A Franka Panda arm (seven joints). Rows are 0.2 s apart.
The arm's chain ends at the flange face. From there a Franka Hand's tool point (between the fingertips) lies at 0.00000 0.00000 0.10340 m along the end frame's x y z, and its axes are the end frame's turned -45 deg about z.
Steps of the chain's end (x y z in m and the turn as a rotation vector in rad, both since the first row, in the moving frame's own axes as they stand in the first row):
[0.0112 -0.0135 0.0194 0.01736 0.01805 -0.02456]
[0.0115 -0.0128 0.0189 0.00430 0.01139 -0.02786]
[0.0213 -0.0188 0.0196 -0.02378 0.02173 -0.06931]
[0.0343 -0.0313 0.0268 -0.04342 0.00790 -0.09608]
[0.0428 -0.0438 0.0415 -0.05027 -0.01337 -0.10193]
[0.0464 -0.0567 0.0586 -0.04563 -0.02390 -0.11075]
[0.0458 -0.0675 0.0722 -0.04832 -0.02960 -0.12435]
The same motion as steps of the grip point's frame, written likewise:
[0.0201 -0.0016 0.0194 -0.00049 0.02504 -0.02456]
[0.0183 -0.0004 0.0189 -0.00501 0.01109 -0.02786]
[0.0283 0.0051 0.0195 -0.03218 -0.00145 -0.06931]
[0.0440 0.0060 0.0267 -0.03629 -0.02512 -0.09608]
[0.0567 0.0022 0.0414 -0.02609 -0.04500 -0.10193]
[0.0679 -0.0054 0.0585 -0.01537 -0.04917 -0.11075]
[0.0745 -0.0136 0.0720 -0.01324 -0.05510 -0.12435]

